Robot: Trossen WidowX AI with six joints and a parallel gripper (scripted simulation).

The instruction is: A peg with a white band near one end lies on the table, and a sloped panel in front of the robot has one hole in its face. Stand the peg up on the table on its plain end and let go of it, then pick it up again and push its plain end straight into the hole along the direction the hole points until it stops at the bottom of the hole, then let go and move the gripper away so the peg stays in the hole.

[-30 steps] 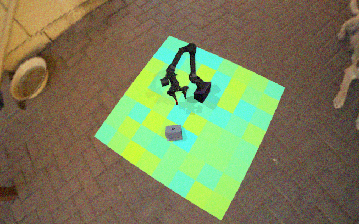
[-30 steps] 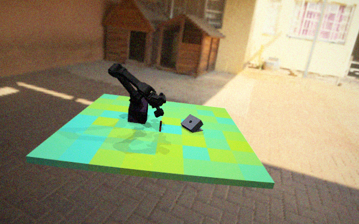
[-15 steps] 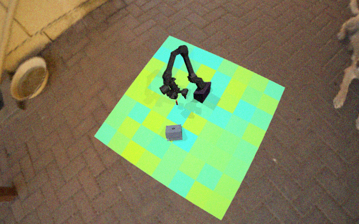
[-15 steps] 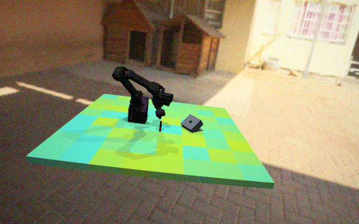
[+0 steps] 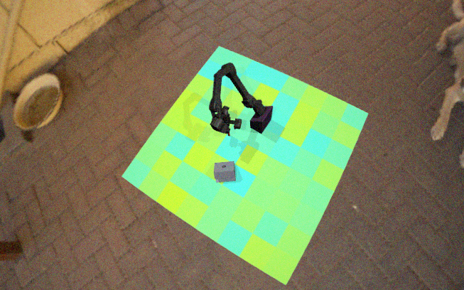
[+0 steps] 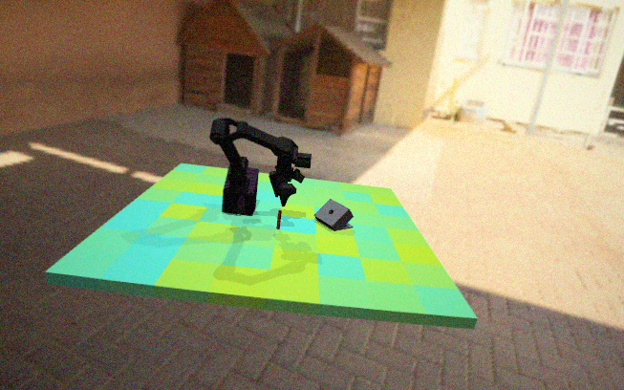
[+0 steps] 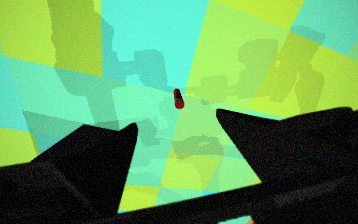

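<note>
Right now the red peg is 60 mm below my gripper tip. From my gripper tip the other things lie so: grey sloped panel (240 mm ahead, 100 mm to the left, 80 mm below).
</note>
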